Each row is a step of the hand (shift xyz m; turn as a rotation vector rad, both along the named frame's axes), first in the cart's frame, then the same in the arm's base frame.
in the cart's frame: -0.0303 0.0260 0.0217 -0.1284 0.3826 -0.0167
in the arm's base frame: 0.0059 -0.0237 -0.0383 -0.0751 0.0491 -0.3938
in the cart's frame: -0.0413 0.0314 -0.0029 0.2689 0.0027 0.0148
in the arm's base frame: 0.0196 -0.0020 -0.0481 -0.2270 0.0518 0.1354
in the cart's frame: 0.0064 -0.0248 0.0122 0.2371 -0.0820 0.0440
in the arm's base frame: 0.0032 -0.0143 0.0243 -0.1683 0.0019 0.1912
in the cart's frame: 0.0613 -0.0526 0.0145 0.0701 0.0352 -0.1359
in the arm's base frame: -0.0292 -0.0078 0.0763 -0.0347 0.1528 0.0085
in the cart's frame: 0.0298 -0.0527 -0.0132 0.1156 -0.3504 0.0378
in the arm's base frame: 0.0050 0.0110 0.0608 0.0638 -0.0669 0.3592
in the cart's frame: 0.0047 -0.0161 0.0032 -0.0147 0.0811 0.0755
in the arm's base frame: 0.0030 -0.0046 0.0162 -0.0496 -0.0621 -0.0787
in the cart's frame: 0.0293 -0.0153 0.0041 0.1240 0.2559 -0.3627
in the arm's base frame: -0.0179 0.0006 0.0281 -0.1192 0.4197 -0.1485
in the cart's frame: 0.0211 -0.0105 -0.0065 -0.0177 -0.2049 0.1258
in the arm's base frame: -0.0103 0.0096 0.0200 0.0769 -0.1590 0.1641
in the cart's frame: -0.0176 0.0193 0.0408 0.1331 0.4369 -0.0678
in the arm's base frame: -0.0069 -0.0400 -0.0264 -0.3016 0.1707 -0.3051
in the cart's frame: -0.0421 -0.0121 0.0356 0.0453 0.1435 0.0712
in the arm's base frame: 0.0300 -0.0463 -0.0120 -0.1280 -0.0328 -0.1013
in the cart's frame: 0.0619 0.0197 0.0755 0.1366 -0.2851 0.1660
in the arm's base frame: -0.0828 -0.0537 0.0133 -0.0230 -0.1733 0.3114
